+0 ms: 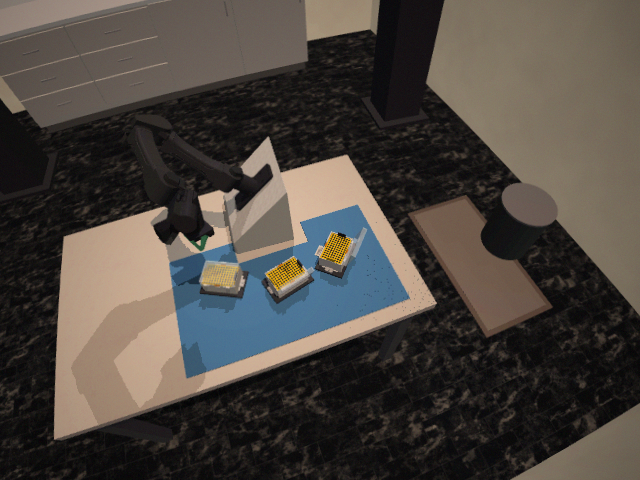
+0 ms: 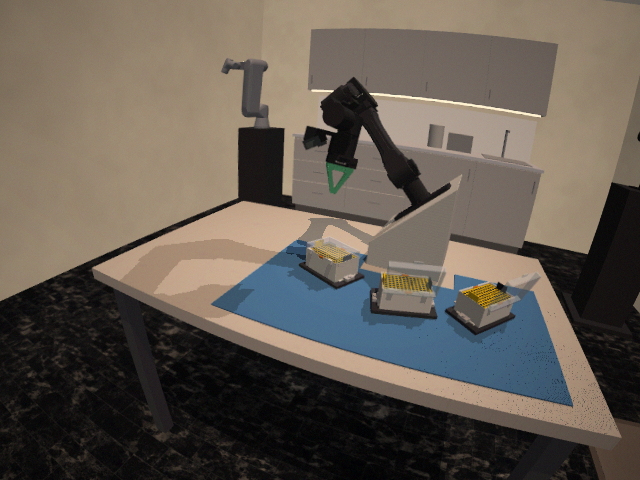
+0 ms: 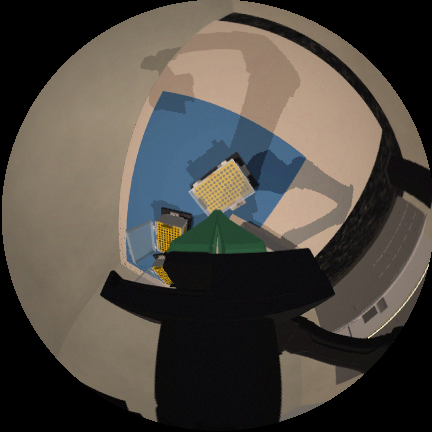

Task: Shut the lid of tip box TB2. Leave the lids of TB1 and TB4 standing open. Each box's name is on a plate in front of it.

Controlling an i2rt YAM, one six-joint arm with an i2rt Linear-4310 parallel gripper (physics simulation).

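Frame: origin at the arm's base, x ahead, y left, z up, level; millimetres.
Seen in the pictures: gripper, fingertip midpoint: [image 1: 201, 250] [image 2: 332, 193] [image 3: 216, 214]; arm's base at its link origin: [image 1: 254, 188] [image 2: 423, 203].
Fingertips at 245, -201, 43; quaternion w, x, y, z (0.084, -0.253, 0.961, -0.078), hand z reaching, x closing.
Note:
Offsets run from my fingertips to a thing's top centre, as dx, dy, dz. "pt": to the spot under its first point. Level surfaces: height alone.
Three tip boxes with yellow tips stand on dark bases; their name plates are too small to read. The left box @[-8, +19, -143] [image 1: 222, 277] [image 2: 332, 262] [image 3: 223, 188] has its clear lid down over the tips. The middle box @[+64, +234, -146] [image 1: 287, 274] [image 2: 406, 294] [image 3: 170, 235] has its clear lid @[pt +149, +259, -80] [image 2: 416, 269] [image 3: 141, 242] standing open. The right box @[+18, +429, -146] [image 1: 336, 252] [image 2: 484, 304] [image 3: 162, 271] has its clear lid @[+61, +481, -67] [image 1: 360, 241] [image 2: 523, 286] standing open, tilted outward. My gripper [image 1: 201, 249] [image 2: 334, 192] [image 3: 216, 214] has green fingers, is shut and empty, and hangs in the air above and behind the left box, apart from it.
The boxes stand on a blue mat @[dz -220] [image 1: 248, 335] [image 2: 310, 315] [image 3: 150, 150] on the pale table @[dz -223] [image 1: 103, 268] [image 2: 206, 258] [image 3: 340, 115]. A pale slanted mount [image 1: 263, 222] [image 2: 418, 237] carrying my arm rises behind the left and middle boxes.

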